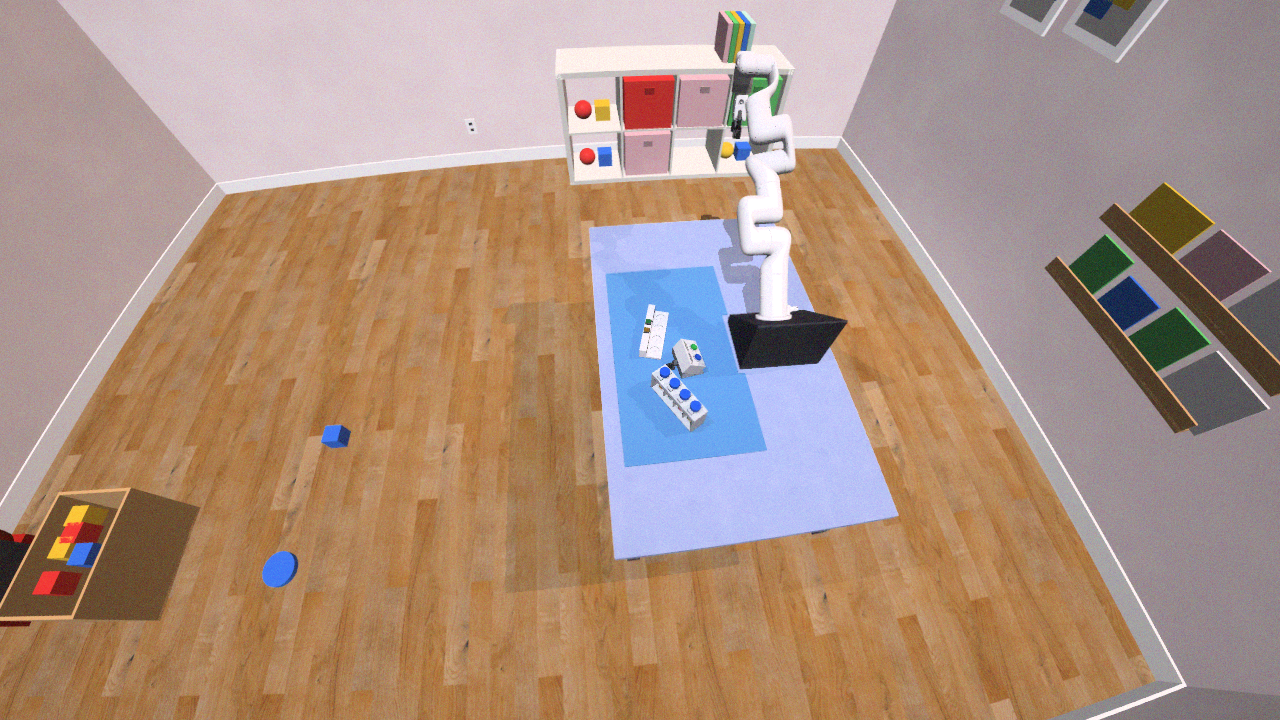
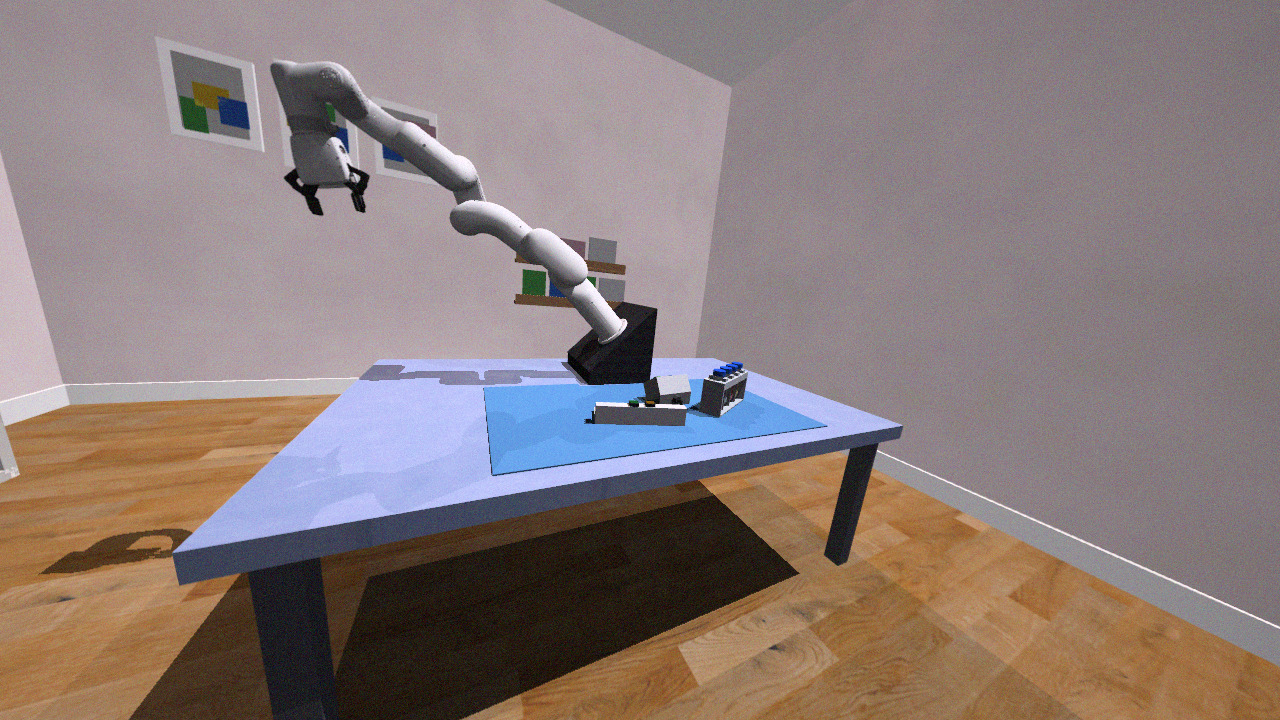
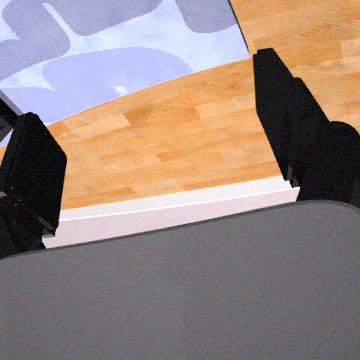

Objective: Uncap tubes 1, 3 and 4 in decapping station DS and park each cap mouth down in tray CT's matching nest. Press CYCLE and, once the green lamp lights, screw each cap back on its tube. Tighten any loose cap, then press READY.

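Frame: origin at the arm's base, x ahead, y left, z up, level; metres.
Where they show: gripper, fingertip midpoint: (image 1: 735,135) (image 2: 339,213) (image 3: 146,104); arm's base at its link origin: (image 1: 773,317) (image 2: 613,332).
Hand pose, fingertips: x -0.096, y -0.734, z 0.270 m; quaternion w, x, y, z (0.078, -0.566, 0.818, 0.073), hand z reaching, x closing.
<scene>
Each offset is from my fingertips to the top centre of the thing. Level surfaces: height alone.
My gripper (image 1: 736,130) (image 2: 338,212) (image 3: 146,104) is open and empty, high above and well away from the table's far end. Decapping station DS, a white rack {dx +0.496, dy +0.904, dz -0.323 m} (image 1: 699,418) (image 2: 711,396), stands upright on the blue mat. Several blue caps {dx +0.486, dy +0.928, dz -0.305 m} (image 1: 684,394) {dx +0.506, dy +0.880, dz -0.305 m} (image 2: 727,368) sit in a row along its top; whether any is loose cannot be told. The low white tray CT {dx +0.492, dy +0.598, dz -0.372 m} (image 1: 657,342) (image 2: 640,414) lies apart from it, with small green and orange spots along one side. A grey-white box {dx +0.406, dy +0.752, dz -0.342 m} (image 1: 686,360) (image 2: 668,388) with a green and a blue round spot stands between them. Labels are too small to read.
The blue mat {dz -0.426 m} (image 1: 640,438) (image 2: 537,438) lies on the pale blue table {dz -0.429 m} (image 1: 760,501) (image 2: 331,483). The black wedge-shaped arm base (image 1: 783,344) (image 2: 631,349) stands at the table's side, near the box. A white cube shelf (image 1: 662,60) stands against the wall beyond the table's far end.
</scene>
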